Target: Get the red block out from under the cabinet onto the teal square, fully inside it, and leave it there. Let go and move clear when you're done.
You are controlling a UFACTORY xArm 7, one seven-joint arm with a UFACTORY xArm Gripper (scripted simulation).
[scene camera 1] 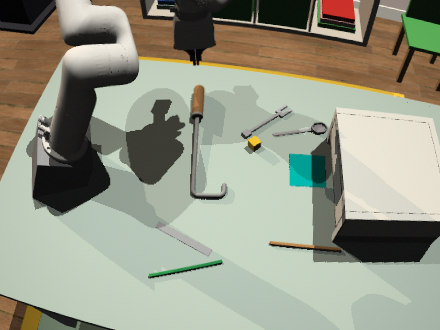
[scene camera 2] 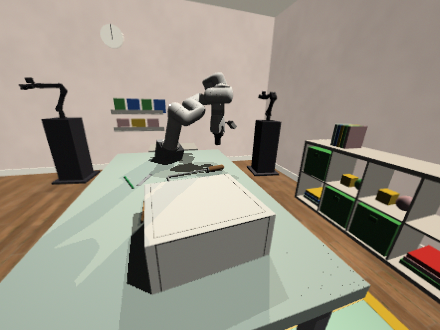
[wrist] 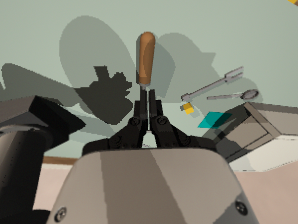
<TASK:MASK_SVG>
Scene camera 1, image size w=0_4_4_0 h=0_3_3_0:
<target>gripper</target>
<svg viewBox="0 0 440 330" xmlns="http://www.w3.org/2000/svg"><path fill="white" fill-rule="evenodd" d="M211 12L205 18L194 22L183 21L175 16L174 13L174 49L187 52L190 55L190 62L193 61L193 66L198 66L199 61L202 61L201 54L205 49L216 45Z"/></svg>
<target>grey hooked rod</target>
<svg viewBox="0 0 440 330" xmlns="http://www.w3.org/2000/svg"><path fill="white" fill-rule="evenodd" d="M196 85L194 87L192 119L195 120L191 193L198 198L221 198L226 194L226 183L222 184L221 193L197 193L195 191L199 120L203 119L205 91L202 85Z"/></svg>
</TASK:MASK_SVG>
